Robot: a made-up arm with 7 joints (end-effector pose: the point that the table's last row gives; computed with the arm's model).
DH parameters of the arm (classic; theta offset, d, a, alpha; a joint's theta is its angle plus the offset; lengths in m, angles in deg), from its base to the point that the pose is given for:
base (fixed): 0 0 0 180
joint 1: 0 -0.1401 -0.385 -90
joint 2: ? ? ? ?
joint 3: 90 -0.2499 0.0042 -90
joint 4: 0 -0.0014 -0.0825 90
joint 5: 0 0.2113 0.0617 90
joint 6: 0 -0.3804 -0.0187 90
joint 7: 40.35 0 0.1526 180
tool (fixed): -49.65 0.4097 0 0
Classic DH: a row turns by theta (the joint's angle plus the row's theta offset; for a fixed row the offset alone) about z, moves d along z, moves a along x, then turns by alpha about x.
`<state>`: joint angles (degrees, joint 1 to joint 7).
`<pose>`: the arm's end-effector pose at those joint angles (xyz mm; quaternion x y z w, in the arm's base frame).
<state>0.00 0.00 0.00 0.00 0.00 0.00 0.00</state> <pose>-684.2 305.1 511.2 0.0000 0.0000 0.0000 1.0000</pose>
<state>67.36 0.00 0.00 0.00 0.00 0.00 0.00</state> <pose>18.2 748.9 511.2 0.0000 0.0000 -0.5546 0.8321</pose>
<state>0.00 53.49 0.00 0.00 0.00 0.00 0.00</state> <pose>-861.3 305.1 120.4 0.0000 -0.4500 0.0000 0.8930</pose>
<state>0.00 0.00 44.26 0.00 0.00 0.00 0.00</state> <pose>-661.2 86.6 511.2 0.0000 0.0000 0.3767 0.9263</pose>
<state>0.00 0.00 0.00 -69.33 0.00 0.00 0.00</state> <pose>-684.2 -325.6 181.3 0.5688 0.0000 0.0000 0.8225</pose>
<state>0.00 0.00 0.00 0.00 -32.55 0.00 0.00</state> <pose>-554.3 431.6 511.2 0.0000 0.0000 -0.2802 0.9599</pose>
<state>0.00 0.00 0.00 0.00 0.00 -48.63 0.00</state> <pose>-684.2 579.5 299.0 -0.4118 0.0000 0.0000 0.9113</pose>
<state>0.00 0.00 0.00 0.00 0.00 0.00 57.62</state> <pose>-631.9 167.6 511.2 0.0000 0.0000 -0.4819 0.8762</pose>
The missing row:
joint 2: 0 -0.2241 -0.019 -90
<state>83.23 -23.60 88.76 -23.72 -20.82 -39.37 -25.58</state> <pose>4.4 478.6 542.4 0.0888 0.1146 0.1370 0.9799</pose>
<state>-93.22 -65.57 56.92 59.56 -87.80 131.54 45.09</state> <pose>20.3 -819.5 127.8 0.3496 0.6928 0.1660 0.6085</pose>
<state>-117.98 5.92 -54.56 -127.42 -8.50 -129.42 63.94</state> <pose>106.8 -708.4 150.5 -0.0132 0.0324 0.0434 0.9984</pose>
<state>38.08 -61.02 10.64 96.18 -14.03 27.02 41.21</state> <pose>-92.2 1040.2 386.5 -0.4730 0.2658 -0.2745 0.7939</pose>
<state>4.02 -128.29 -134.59 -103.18 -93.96 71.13 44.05</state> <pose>-424.8 732.4 290.3 -0.2061 0.7888 0.5787 0.0187</pose>
